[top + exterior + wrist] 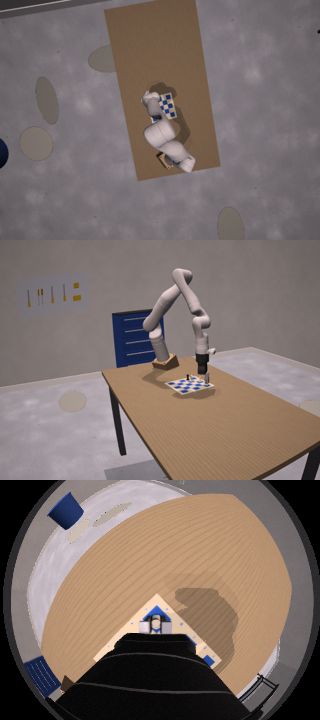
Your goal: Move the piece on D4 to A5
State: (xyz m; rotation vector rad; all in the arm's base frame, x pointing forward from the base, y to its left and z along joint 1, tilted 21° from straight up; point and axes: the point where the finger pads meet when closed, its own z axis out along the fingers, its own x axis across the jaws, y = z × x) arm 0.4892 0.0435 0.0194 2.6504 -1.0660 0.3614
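Right now my hand is 10 mm above the white piece. Round my hand: blue-and-cream chessboard 80 mm to the right, 70 mm behind, 30 mm below; black piece 150 mm behind, 40 mm to the right, 10 mm below.
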